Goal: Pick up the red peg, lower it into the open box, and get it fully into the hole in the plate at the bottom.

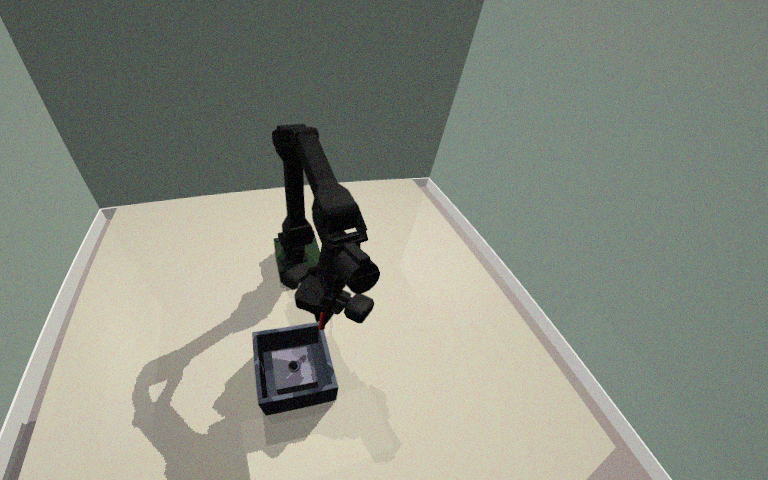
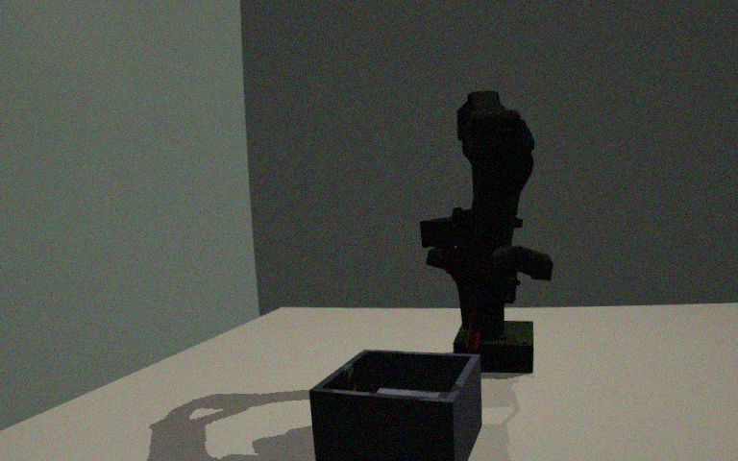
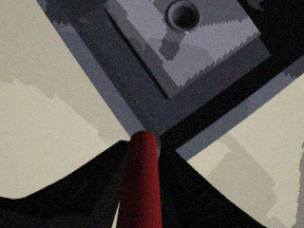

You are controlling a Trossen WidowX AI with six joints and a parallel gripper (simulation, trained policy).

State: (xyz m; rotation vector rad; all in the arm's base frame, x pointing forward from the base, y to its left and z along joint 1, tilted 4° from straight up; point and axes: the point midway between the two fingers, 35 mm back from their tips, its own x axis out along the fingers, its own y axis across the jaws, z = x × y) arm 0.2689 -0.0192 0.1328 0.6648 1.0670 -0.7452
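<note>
Right now my gripper tip is 40 mm short of the grey plate, 80 mm to the left of it and 90 mm above it. Round my gripper tip: dark blue box 40 mm ahead, 80 mm to the right, 110 mm below; then red peg 10 mm behind, 10 mm to the left, 20 mm above.
</note>
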